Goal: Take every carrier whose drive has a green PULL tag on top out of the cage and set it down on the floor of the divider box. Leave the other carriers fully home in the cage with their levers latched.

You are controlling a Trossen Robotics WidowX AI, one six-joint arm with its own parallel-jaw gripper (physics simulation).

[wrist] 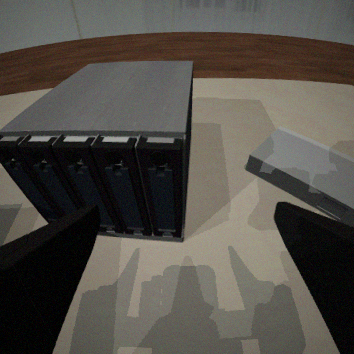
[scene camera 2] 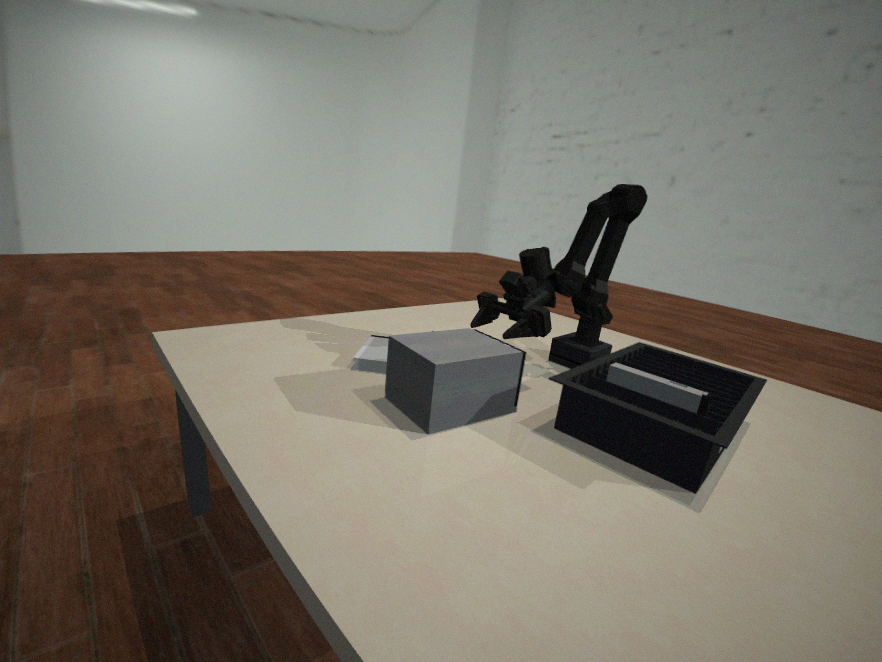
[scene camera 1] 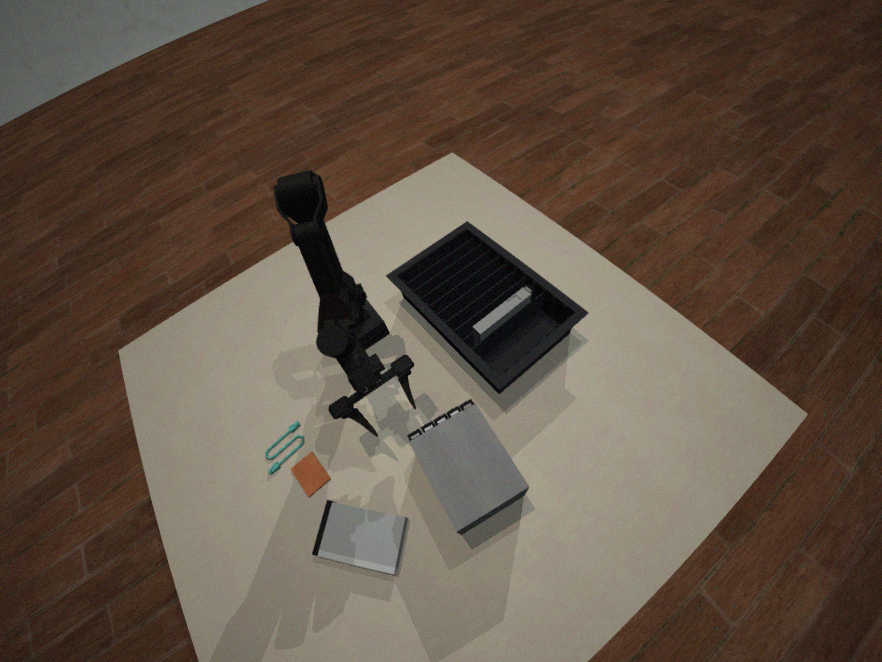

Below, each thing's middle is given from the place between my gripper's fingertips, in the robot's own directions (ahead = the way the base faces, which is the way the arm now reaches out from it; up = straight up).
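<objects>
Grey flat box [scene camera 2: 372,357]: 90 mm below my hand, 120 mm ahead of it and 190 mm to the right of it. Also counted from my hand, the black divider box [scene camera 2: 677,445] is 80 mm below, 160 mm behind and 330 mm to the left; the orange pad [scene camera 1: 309,472] is 100 mm below, 60 mm behind and 220 mm to the right. Going by their middles, the black divider box is the farthest from my hand of the things named here.
</objects>
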